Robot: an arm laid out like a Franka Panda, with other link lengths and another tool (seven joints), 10 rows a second.
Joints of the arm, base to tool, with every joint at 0 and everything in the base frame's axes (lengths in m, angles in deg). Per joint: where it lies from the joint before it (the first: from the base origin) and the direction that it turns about. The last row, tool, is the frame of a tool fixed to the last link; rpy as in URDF.
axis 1: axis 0 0 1 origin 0 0 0.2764
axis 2: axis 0 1 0 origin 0 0 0
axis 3: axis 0 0 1 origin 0 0 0.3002
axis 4: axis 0 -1 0 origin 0.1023 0 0
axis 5: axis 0 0 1 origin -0.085 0 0.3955
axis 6: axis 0 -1 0 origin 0 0 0
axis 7: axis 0 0 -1 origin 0.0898 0 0
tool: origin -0.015 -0.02 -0.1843 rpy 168.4 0 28.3
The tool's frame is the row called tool.
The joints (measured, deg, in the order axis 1, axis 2, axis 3, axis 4, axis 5, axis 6, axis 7), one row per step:
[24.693 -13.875 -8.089 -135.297 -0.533 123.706 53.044]
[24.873 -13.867 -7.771 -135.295 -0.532 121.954 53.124]
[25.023 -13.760 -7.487 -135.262 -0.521 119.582 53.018]
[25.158 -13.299 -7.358 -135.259 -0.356 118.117 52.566]
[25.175 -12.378 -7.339 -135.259 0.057 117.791 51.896]
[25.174 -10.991 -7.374 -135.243 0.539 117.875 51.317]
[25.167 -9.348 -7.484 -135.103 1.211 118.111 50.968]
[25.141 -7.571 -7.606 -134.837 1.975 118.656 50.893]
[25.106 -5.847 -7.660 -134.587 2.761 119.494 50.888]
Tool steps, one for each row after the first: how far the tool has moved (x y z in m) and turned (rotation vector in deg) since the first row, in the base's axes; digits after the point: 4 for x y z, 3 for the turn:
[-0.0065 0.0023 -0.0021 -0.593 1.648 0.452]
[-0.0147 0.0034 -0.0052 -1.403 3.944 1.034]
[-0.0200 0.0041 -0.0103 -1.928 5.777 1.698]
[-0.0216 0.0046 -0.0179 -2.045 7.025 2.203]
[-0.0219 0.0050 -0.0288 -2.149 8.317 2.490]
[-0.0214 0.0055 -0.0407 -2.112 9.635 2.348]
[-0.0195 0.0064 -0.0527 -1.953 10.679 1.821]
[-0.0171 0.0079 -0.0643 -1.715 11.401 1.239]

